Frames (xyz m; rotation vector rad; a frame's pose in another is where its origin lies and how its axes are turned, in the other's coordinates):
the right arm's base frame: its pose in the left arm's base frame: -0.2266 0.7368 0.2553 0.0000 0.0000 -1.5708
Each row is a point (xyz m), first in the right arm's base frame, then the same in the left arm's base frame.
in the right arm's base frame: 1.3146 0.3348 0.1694
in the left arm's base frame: 0.1082 -0.5778 0.4247
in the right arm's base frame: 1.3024 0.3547 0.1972
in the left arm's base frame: 0.1281 -0.5656 0.4525
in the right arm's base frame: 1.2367 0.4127 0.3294
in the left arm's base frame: 0.1861 -0.4999 0.5847
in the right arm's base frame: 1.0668 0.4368 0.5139
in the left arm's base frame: 0.2102 -0.3300 0.7692
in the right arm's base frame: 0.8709 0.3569 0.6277
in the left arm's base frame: 0.1303 -0.1341 0.8830
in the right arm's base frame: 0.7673 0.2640 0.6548
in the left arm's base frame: 0.0374 -0.0305 0.9101
